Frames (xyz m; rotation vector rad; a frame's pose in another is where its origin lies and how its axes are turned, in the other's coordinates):
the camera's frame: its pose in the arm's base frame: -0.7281 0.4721 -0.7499 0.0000 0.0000 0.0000
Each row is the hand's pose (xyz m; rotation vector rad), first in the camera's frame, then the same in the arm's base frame.
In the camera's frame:
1: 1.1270 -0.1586 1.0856 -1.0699 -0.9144 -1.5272
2: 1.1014 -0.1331 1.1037 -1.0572 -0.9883 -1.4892
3: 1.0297 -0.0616 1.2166 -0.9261 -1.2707 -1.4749
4: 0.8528 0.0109 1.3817 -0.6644 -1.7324 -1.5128
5: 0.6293 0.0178 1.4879 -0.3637 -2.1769 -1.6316
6: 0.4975 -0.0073 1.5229 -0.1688 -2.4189 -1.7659
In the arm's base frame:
1: 0.3989 0.3135 0.3357 -1.0699 -0.9144 -1.5272
2: 0.3733 0.3390 0.3538 -1.0572 -0.9883 -1.4892
3: 0.3016 0.4105 0.4667 -0.9261 -1.2707 -1.4749
4: 0.1247 0.4830 0.6318 -0.6644 -1.7324 -1.5128
5: -0.0988 0.4899 0.7380 -0.3637 -2.1769 -1.6316
6: -0.2306 0.4648 0.7730 -0.1688 -2.4189 -1.7659

